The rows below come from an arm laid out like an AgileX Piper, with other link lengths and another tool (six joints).
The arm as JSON. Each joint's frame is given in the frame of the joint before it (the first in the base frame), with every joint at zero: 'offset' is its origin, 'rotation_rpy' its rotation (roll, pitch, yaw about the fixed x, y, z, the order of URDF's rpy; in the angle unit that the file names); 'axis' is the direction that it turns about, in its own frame. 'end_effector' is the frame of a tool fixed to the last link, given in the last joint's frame.
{
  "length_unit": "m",
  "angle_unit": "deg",
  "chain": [
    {
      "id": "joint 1",
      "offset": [
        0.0,
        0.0,
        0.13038
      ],
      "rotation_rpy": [
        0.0,
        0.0,
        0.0
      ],
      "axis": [
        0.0,
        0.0,
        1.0
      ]
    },
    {
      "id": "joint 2",
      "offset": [
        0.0,
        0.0,
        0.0
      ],
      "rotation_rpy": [
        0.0,
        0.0,
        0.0
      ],
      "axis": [
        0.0,
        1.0,
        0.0
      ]
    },
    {
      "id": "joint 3",
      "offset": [
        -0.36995,
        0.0,
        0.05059
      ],
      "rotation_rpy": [
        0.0,
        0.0,
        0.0
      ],
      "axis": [
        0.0,
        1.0,
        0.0
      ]
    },
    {
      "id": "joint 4",
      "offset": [
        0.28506,
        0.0,
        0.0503
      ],
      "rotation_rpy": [
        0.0,
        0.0,
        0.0
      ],
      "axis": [
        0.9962,
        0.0,
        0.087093
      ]
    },
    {
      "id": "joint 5",
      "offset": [
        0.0,
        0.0,
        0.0
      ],
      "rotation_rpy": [
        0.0,
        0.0,
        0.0
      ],
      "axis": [
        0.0,
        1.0,
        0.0
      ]
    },
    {
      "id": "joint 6",
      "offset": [
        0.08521,
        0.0,
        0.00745
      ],
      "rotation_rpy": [
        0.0,
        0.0,
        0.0
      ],
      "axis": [
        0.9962,
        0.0,
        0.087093
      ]
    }
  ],
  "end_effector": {
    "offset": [
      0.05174,
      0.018,
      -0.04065
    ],
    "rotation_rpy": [
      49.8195,
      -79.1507,
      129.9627
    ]
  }
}
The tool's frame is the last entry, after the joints.
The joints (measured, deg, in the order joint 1, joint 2, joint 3, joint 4, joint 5, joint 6), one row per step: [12.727, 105.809, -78.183, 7.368, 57.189, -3.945]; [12.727, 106.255, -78.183, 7.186, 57.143, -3.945]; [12.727, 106.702, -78.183, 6.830, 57.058, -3.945]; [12.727, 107.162, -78.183, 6.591, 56.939, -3.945]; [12.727, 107.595, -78.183, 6.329, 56.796, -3.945]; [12.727, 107.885, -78.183, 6.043, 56.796, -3.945]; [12.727, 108.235, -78.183, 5.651, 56.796, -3.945]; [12.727, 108.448, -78.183, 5.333, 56.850, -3.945]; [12.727, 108.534, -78.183, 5.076, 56.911, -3.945]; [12.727, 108.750, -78.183, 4.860, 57.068, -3.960]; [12.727, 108.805, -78.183, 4.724, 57.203, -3.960]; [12.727, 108.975, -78.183, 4.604, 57.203, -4.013]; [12.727, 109.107, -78.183, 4.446, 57.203, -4.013]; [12.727, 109.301, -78.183, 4.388, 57.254, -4.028]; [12.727, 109.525, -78.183, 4.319, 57.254, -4.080]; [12.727, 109.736, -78.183, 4.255, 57.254, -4.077]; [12.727, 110.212, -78.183, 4.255, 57.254, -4.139]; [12.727, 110.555, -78.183, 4.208, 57.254, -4.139]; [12.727, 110.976, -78.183, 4.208, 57.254, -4.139]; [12.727, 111.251, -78.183, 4.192, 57.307, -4.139]
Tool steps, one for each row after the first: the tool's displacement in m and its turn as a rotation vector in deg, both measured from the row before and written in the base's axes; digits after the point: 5 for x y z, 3 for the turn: [0.00105, -0.00020, -0.00327, -0.254, 0.353, 0.065]; [0.00117, -0.00060, -0.00338, -0.403, 0.281, 0.131]; [0.00121, -0.00031, -0.00344, -0.294, 0.284, 0.084]; [0.00120, -0.00037, -0.00327, -0.304, 0.230, 0.093]; [0.00060, -0.00055, -0.00220, -0.318, 0.226, 0.119]; [0.00072, -0.00078, -0.00268, -0.424, 0.263, 0.165]; [0.00033, -0.00069, -0.00164, -0.337, 0.197, 0.140]; [0.00008, -0.00060, -0.00070, -0.257, 0.092, 0.115]; [0.00005, -0.00052, -0.00156, -0.268, 0.320, 0.120]; [-0.00019, -0.00036, -0.00038, -0.157, 0.159, 0.069]; [0.00031, -0.00026, -0.00127, -0.149, 0.137, 0.105]; [0.00026, -0.00032, -0.00101, -0.168, 0.097, 0.069]; [0.00020, -0.00011, -0.00139, -0.105, 0.226, 0.044]; [0.00036, -0.00013, -0.00164, -0.115, 0.200, 0.082]; [0.00034, -0.00008, -0.00154, -0.102, 0.193, 0.026]; [0.00070, 0.00011, -0.00342, -0.110, 0.459, 0.062]; [0.00050, 0.00000, -0.00248, -0.116, 0.325, 0.021]; [0.00058, 0.00013, -0.00303, -0.093, 0.411, 0.000]; [0.00025, 0.00002, -0.00196, -0.084, 0.317, 0.011]
